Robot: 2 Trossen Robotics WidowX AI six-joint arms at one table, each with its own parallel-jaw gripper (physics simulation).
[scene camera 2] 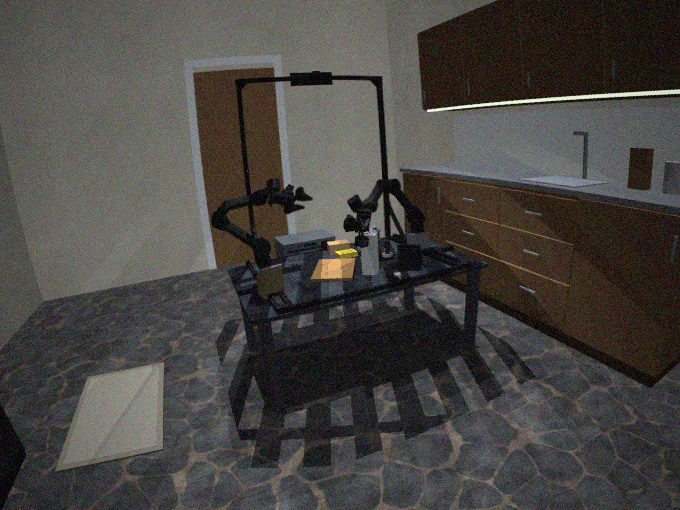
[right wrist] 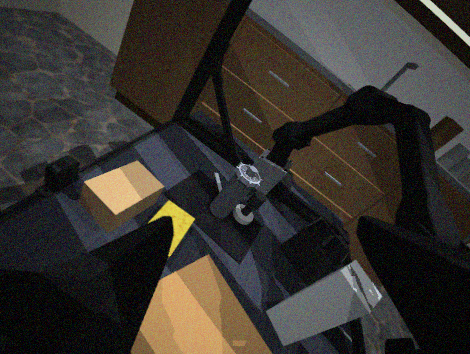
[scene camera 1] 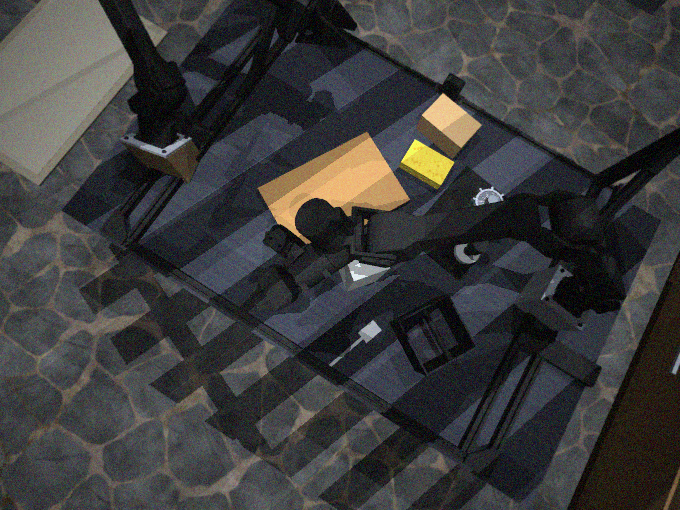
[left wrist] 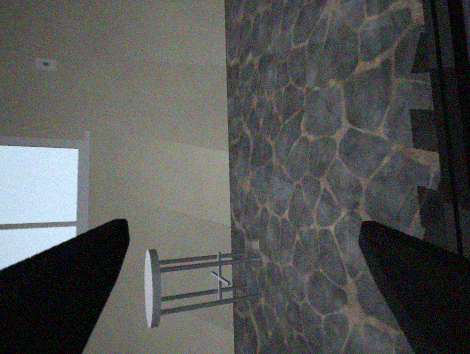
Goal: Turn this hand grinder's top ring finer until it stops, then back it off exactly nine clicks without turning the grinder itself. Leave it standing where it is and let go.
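Seen in the pictures: left gripper, between the fingertips: (scene camera 2: 362, 239) (scene camera 1: 252, 304) (left wrist: 245, 230); right gripper, between the fingertips: (scene camera 2: 308, 203) (right wrist: 265, 225) (scene camera 1: 352, 36); left arm's base, origin of its link: (scene camera 2: 418, 232) (right wrist: 276, 159) (scene camera 1: 570, 297); right arm's base, origin of its link: (scene camera 2: 268, 271) (scene camera 1: 157, 138).
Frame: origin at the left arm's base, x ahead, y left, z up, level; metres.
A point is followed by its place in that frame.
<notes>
The hand grinder (right wrist: 231, 194) {z -0.016, x 0.280, y -0.035 m}, a dark cylinder, stands upright on a dark mat (right wrist: 239, 244) {z -0.103, x 0.294, y 0.058 m} in the right wrist view. Its pale notched top ring (scene camera 1: 487, 196) {z 0.041, x 0.265, y -0.043 m} (right wrist: 249, 173) {z 0.047, x 0.264, y -0.035 m} shows beside the left forearm in scene camera 1, where that arm hides most of the body. No gripper touches it. My left gripper (scene camera 2: 355, 230) {z 0.124, x 0.471, y 0.417 m} (left wrist: 245, 230) {z 0.124, x 0.471, y 0.417 m} is open and empty, pointing away from the grinder toward a wall and floor. My right gripper (scene camera 2: 308, 203) {z 0.234, x 0.614, y -0.010 m} (right wrist: 265, 225) {z 0.234, x 0.614, y -0.010 m} is open and empty, high above the table and well away from the grinder. Ring clicks cannot be read.
A pale disc with a dark handle (scene camera 1: 466, 253) {z -0.079, x 0.208, y 0.034 m} (right wrist: 243, 214) {z -0.086, x 0.218, y 0.023 m} stands beside the grinder. An orange board (scene camera 1: 359, 175) {z -0.090, x 0.517, y 0.041 m}, yellow sponge (scene camera 1: 426, 163) {z -0.075, x 0.411, y -0.081 m}, tan block (scene camera 1: 450, 118) {z -0.045, x 0.434, y -0.193 m}, tall grey box (scene camera 2: 370, 258) {z -0.020, x 0.388, y 0.261 m} (right wrist: 315, 310) {z 0.009, x 0.408, y 0.210 m}, black open box (scene camera 1: 433, 334) {z -0.013, x 0.174, y 0.240 m} and light-headed tool (scene camera 1: 369, 331) {z -0.103, x 0.270, y 0.311 m} are around.
</notes>
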